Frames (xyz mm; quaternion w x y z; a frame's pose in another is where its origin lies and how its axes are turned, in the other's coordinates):
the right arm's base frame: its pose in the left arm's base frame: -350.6 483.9 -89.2 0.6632 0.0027 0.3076 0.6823
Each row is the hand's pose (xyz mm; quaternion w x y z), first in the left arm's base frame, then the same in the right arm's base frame.
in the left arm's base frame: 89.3 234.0 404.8 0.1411 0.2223 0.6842 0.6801
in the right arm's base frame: -479.2 -205.5 477.6 0.7687 0.4047 0.2605 0.4213
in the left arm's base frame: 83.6 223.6 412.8 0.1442 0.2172 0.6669 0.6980
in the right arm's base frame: -491.2 -197.7 477.4 0.7776 0.3840 0.2516 0.4296
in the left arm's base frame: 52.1 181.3 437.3 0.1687 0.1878 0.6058 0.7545
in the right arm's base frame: -535.7 -161.7 466.7 0.8135 0.3053 0.2238 0.4414
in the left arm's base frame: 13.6 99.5 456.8 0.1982 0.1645 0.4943 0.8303
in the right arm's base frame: -613.1 -124.3 432.6 0.8504 0.1904 0.1569 0.4647
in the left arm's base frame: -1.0 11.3 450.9 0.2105 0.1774 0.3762 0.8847
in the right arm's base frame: -688.9 -119.7 385.1 0.8594 0.1016 0.0661 0.4967
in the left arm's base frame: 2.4 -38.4 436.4 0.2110 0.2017 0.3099 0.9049
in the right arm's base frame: -728.5 -132.4 354.1 0.8532 0.0663 0.0054 0.5174
